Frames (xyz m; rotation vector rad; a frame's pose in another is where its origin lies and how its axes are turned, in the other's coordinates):
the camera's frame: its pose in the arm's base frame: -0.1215 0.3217 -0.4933 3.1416 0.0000 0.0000
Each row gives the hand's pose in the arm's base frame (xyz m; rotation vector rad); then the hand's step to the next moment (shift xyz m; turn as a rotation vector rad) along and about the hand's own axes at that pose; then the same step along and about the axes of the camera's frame.
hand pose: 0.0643 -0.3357 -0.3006 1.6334 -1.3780 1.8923
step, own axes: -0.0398 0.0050 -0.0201 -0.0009 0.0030 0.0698
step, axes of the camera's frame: -0.0032 -0.0274 0.0354 0.0404 0.0563 0.0090
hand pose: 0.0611 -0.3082 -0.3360 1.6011 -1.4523 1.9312
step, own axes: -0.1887 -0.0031 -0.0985 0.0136 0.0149 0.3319
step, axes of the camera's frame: 0.0123 -0.1520 0.1485 0.1852 0.2748 0.0282
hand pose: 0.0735 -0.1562 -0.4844 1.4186 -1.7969 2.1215
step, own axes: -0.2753 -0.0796 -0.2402 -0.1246 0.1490 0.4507
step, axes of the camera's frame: 0.0587 -0.3573 0.0935 0.2662 0.3436 0.2279
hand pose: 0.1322 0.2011 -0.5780 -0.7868 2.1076 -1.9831
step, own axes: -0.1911 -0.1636 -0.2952 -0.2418 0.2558 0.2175
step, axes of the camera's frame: 0.0762 -0.3512 -0.1459 0.2332 0.0834 0.3314
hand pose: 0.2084 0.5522 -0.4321 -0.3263 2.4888 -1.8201
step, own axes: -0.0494 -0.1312 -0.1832 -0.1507 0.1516 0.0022
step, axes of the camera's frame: 0.0386 -0.1434 -0.1765 0.1256 -0.0708 0.1578
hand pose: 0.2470 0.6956 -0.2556 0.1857 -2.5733 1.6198
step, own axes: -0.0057 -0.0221 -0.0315 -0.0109 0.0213 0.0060
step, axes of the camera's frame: 0.0095 -0.0192 -0.0324 0.0074 -0.0043 0.0231
